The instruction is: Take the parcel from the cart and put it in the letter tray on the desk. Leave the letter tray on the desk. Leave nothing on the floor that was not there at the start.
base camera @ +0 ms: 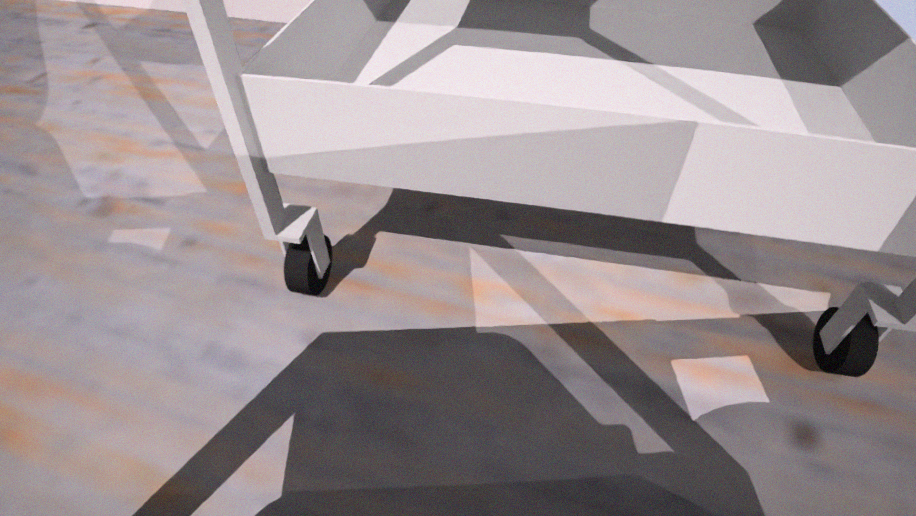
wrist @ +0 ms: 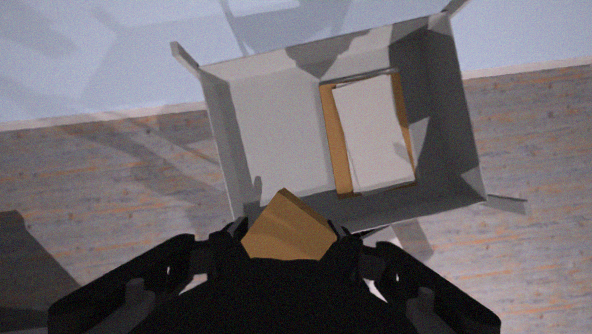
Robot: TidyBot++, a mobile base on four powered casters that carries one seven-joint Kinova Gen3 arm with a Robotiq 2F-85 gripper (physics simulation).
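Frame: origin at the arm's base, x right, y back, z down, level; millimetres.
Seen in the pictures: gripper, between the fingertips: (wrist: 287,229).
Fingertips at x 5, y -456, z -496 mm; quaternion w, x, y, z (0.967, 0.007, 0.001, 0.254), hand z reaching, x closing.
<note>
Offsets run from my fingertips to a thing's top centre. Level surfaces: height alone.
My gripper (wrist: 287,229) is shut on the parcel @(dx +1, dy +0, dz -38 mm) (wrist: 290,231), a brown box with one corner pointing up in the wrist view. The gripper's body hides its lower part. The parcel is held above the near left edge of the cart (base camera: 461,144) (wrist: 225,130), a pale grey cart with raised walls. In the base camera view the cart's low tray and two black wheels show. I cannot make out the desk or the letter tray in either view.
A shallow brown item @(dx +190, dy -28, dz +220 mm) (wrist: 336,145) with white sheets @(dx +198, dy -24, dz +214 mm) (wrist: 375,135) on it lies in the right half of the cart in the wrist view. A pale wall (wrist: 150,65) stands behind the cart. Dark shadows fall on the streaked floor @(dz +892 mm) (base camera: 96,307) (wrist: 540,150).
</note>
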